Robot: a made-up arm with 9 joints. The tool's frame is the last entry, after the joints. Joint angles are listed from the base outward.
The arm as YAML. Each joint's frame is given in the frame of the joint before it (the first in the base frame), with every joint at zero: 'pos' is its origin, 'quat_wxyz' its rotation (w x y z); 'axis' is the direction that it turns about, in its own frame. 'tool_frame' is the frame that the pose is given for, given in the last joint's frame.
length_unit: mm
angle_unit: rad
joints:
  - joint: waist
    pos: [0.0, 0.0, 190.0]
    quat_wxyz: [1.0, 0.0, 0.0, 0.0]
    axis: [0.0, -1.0, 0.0]
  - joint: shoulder
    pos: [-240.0, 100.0, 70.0]
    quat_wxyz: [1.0, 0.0, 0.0, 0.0]
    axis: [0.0, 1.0, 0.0]
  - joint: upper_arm
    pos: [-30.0, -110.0, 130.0]
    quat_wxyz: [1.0, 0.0, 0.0, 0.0]
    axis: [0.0, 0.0, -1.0]
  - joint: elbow
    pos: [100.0, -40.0, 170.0]
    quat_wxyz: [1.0, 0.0, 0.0, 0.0]
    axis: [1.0, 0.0, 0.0]
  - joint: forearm
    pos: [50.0, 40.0, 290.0]
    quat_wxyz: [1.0, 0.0, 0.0, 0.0]
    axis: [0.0, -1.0, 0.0]
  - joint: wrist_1
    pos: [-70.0, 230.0, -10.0]
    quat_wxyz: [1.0, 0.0, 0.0, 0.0]
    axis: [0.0, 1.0, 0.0]
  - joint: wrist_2
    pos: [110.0, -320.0, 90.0]
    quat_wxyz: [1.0, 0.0, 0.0, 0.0]
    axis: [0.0, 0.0, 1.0]
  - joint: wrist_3
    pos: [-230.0, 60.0, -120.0]
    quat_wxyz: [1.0, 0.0, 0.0, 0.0]
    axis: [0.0, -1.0, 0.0]
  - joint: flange
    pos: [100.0, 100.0, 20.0]
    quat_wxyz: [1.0, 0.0, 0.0, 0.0]
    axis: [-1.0, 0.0, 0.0]
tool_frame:
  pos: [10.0, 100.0, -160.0]
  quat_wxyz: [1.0, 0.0, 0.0, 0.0]
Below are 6 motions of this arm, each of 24 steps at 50 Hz.
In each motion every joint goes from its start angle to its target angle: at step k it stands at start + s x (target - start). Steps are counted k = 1, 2, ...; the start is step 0. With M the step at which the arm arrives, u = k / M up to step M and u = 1 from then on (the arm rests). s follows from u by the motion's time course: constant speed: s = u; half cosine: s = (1 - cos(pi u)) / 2; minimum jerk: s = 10 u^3 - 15 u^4 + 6 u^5.
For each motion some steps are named. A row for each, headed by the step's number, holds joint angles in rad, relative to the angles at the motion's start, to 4 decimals.
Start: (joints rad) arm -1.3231 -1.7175 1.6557 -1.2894 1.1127 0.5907 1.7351 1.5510 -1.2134
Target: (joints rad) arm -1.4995 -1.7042 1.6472 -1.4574 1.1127 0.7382 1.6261 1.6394 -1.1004
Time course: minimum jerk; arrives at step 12
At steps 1, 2, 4, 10, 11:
1: -0.0009 0.0001 0.0000 -0.0009 0.0000 0.0008 -0.0006 0.0004 0.0006
2: -0.0063 0.0005 -0.0003 -0.0060 0.0000 0.0052 -0.0039 0.0031 0.0040
4: -0.0370 0.0028 -0.0018 -0.0353 0.0000 0.0310 -0.0229 0.0186 0.0237
10: -0.1701 0.0128 -0.0082 -0.1620 0.0000 0.1423 -0.1051 0.0853 0.1090
11: -0.1755 0.0132 -0.0085 -0.1671 0.0000 0.1467 -0.1084 0.0880 0.1124

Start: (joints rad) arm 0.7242 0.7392 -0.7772 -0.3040 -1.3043 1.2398 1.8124 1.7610 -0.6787
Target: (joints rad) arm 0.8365 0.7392 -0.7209 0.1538 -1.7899 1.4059 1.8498 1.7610 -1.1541
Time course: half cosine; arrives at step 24
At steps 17, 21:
17: 0.0903 0.0000 0.0453 0.3682 -0.3906 0.1336 0.0301 0.0000 -0.3824
21: 0.1080 0.0000 0.0542 0.4404 -0.4671 0.1598 0.0360 0.0000 -0.4573

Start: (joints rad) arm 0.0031 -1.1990 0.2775 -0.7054 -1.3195 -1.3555 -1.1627 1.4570 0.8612
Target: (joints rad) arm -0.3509 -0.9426 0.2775 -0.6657 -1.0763 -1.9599 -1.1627 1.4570 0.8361
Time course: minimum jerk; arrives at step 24
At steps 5, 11, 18, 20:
5: -0.0228 0.0165 0.0000 0.0026 0.0157 -0.0390 0.0000 0.0000 -0.0016
11: -0.1495 0.1083 0.0000 0.0168 0.1027 -0.2552 0.0000 0.0000 -0.0106
18: -0.3174 0.2299 0.0000 0.0356 0.2180 -0.5418 0.0000 0.0000 -0.0225
20: -0.3414 0.2473 0.0000 0.0383 0.2346 -0.5829 0.0000 0.0000 -0.0242

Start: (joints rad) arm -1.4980 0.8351 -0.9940 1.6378 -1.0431 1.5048 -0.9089 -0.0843 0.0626
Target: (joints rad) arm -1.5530 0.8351 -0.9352 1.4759 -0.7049 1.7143 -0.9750 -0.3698 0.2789
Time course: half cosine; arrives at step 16
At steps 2, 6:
2: -0.0021 0.0000 0.0022 -0.0062 0.0129 0.0080 -0.0025 -0.0109 0.0082
6: -0.0170 0.0000 0.0181 -0.0500 0.1044 0.0647 -0.0204 -0.0881 0.0668

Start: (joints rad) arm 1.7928 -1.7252 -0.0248 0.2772 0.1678 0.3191 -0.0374 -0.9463 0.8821
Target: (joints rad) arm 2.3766 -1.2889 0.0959 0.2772 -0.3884 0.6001 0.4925 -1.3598 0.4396
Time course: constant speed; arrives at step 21
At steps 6, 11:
6: 0.1668 0.1247 0.0345 0.0000 -0.1589 0.0803 0.1514 -0.1181 -0.1264
11: 0.3058 0.2285 0.0632 0.0000 -0.2913 0.1472 0.2776 -0.2166 -0.2318

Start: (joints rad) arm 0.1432 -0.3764 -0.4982 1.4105 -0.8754 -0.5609 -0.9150 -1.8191 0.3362
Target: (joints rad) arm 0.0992 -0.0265 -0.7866 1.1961 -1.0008 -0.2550 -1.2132 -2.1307 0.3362
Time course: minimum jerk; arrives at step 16
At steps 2, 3, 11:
2: -0.0007 0.0056 -0.0046 -0.0034 -0.0020 0.0049 -0.0048 -0.0050 0.0000
3: -0.0021 0.0171 -0.0141 -0.0105 -0.0061 0.0149 -0.0145 -0.0152 0.0000
11: -0.0361 0.2869 -0.2365 -0.1758 -0.1028 0.2508 -0.2445 -0.2555 0.0000

